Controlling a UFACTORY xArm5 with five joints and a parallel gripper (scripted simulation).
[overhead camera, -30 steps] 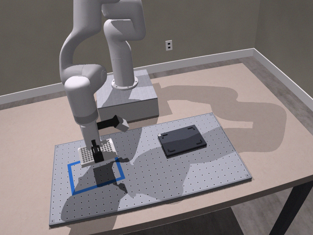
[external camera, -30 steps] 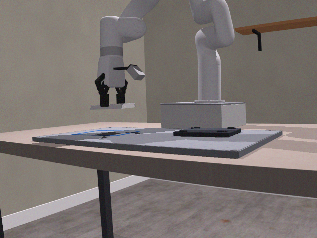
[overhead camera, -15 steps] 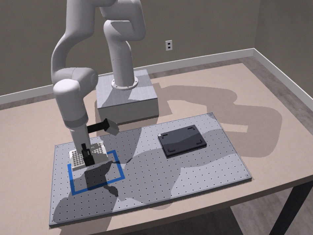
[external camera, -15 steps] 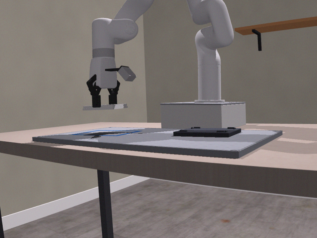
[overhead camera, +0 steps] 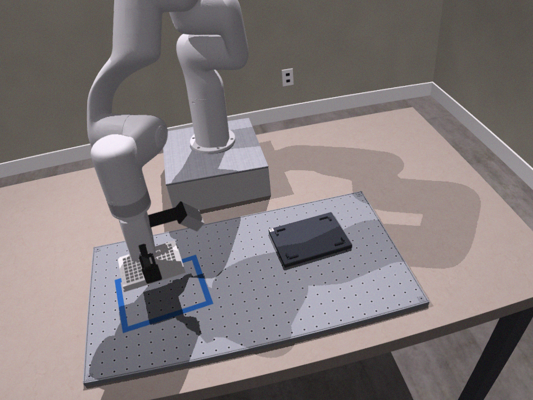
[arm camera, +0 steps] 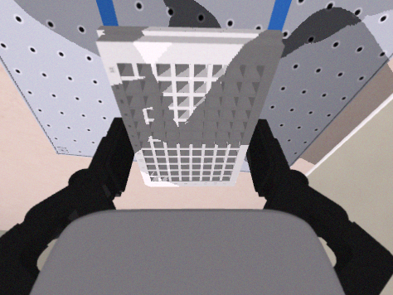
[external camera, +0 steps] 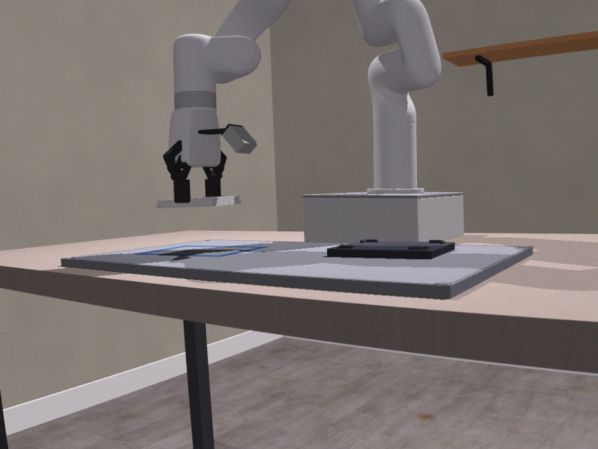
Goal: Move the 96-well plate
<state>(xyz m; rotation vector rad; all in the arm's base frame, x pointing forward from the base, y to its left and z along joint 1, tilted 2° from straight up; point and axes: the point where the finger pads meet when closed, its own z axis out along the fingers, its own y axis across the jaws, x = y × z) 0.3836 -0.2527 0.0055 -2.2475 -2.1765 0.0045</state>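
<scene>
Now: hand 1 cm above the white 96-well plate. Also, from my hand: black plate nest N1: 36 cm to the left, 9 cm below.
</scene>
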